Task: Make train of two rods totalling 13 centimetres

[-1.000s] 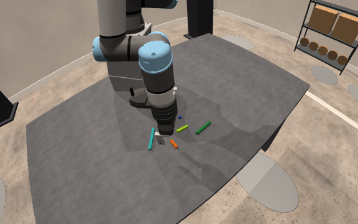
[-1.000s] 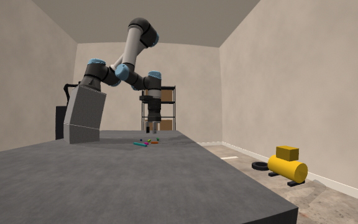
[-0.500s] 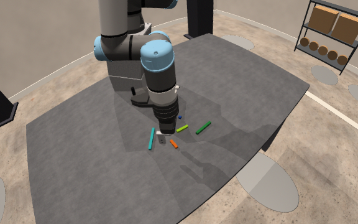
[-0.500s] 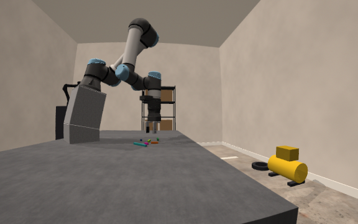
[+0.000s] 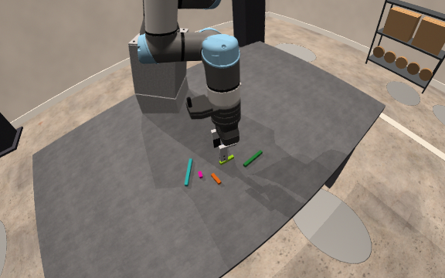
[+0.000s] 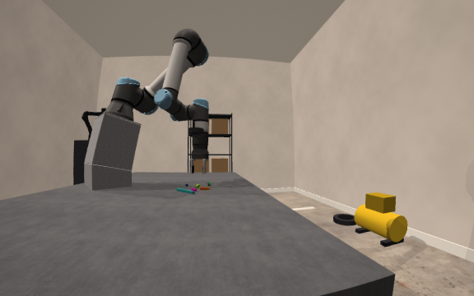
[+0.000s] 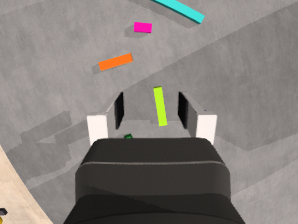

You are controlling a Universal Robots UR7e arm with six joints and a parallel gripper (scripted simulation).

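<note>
My gripper is now 1 cm past the lime rod, 2 cm to the right of it and 8 cm above it. The rest, counted from my hand: small blue rod (7 cm behind, 4 cm to the left, 8 cm below); then orange rod (4 cm ahead, 4 cm to the right, 8 cm below); then magenta rod (8 cm to the right, 8 cm below).
</note>
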